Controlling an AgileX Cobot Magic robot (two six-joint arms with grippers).
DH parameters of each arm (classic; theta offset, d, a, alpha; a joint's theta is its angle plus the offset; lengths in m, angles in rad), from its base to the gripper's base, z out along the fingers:
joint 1: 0 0.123 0 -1.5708
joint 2: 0.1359 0 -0.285 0
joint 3: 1.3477 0 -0.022 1.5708
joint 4: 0 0.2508 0 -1.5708
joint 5: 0 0 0.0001 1.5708
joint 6: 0 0.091 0 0
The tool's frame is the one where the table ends.
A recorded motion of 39 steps. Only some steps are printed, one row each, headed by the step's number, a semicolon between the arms.
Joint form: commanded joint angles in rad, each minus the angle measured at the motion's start. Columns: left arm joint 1, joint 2, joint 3, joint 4, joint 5, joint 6; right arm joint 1, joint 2, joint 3, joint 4, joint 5, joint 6.
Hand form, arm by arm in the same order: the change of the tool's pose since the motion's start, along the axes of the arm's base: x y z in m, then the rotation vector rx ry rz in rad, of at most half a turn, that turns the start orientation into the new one. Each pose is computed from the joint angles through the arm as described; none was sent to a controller.
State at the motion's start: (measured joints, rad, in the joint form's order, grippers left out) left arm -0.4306 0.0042 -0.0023 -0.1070 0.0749 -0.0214; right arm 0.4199 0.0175 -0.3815 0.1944 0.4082 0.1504
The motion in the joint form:
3: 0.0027 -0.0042 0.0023 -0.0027 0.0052 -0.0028; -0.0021 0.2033 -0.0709 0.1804 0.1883 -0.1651
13: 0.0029 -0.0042 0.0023 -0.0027 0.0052 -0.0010; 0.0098 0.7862 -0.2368 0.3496 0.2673 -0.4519
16: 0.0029 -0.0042 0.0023 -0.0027 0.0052 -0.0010; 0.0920 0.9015 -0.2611 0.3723 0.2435 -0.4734
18: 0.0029 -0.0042 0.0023 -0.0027 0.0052 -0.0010; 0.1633 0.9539 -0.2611 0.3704 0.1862 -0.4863
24: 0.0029 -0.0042 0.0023 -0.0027 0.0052 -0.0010; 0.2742 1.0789 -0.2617 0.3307 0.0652 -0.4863
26: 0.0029 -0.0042 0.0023 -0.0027 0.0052 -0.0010; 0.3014 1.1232 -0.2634 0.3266 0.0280 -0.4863
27: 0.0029 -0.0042 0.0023 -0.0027 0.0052 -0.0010; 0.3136 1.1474 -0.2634 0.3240 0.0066 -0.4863
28: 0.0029 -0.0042 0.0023 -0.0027 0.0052 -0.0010; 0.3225 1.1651 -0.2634 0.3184 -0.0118 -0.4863
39: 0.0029 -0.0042 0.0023 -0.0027 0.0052 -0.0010; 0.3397 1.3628 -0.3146 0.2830 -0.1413 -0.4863
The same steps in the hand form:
3: -0.0002 0.0002 -0.0010 -0.0036 0.0053 0.0019; 0.0186 0.0210 0.0002 -0.1328 0.2584 0.1309
13: -0.0002 0.0002 -0.0010 -0.0019 0.0045 0.0021; 0.1035 0.0724 -0.0052 -0.3799 0.6016 0.3140
16: -0.0002 0.0002 -0.0010 -0.0019 0.0045 0.0021; 0.1155 0.0936 -0.0142 -0.4196 0.6498 0.3961
18: -0.0002 0.0002 -0.0010 -0.0019 0.0045 0.0021; 0.1187 0.1076 -0.0207 -0.4521 0.6347 0.4370
24: -0.0002 0.0002 -0.0010 -0.0019 0.0045 0.0021; 0.1281 0.1338 -0.0401 -0.5314 0.6191 0.4749
26: -0.0002 0.0002 -0.0010 -0.0019 0.0045 0.0021; 0.1315 0.1422 -0.0473 -0.5492 0.6211 0.4817
27: -0.0002 0.0002 -0.0010 -0.0019 0.0045 0.0021; 0.1335 0.1463 -0.0516 -0.5588 0.6223 0.4824
28: -0.0002 0.0002 -0.0010 -0.0019 0.0045 0.0021; 0.1351 0.1492 -0.0547 -0.5681 0.6190 0.4817
39: -0.0002 0.0002 -0.0010 -0.0019 0.0045 0.0021; 0.1643 0.1737 -0.0824 -0.6292 0.6244 0.4393

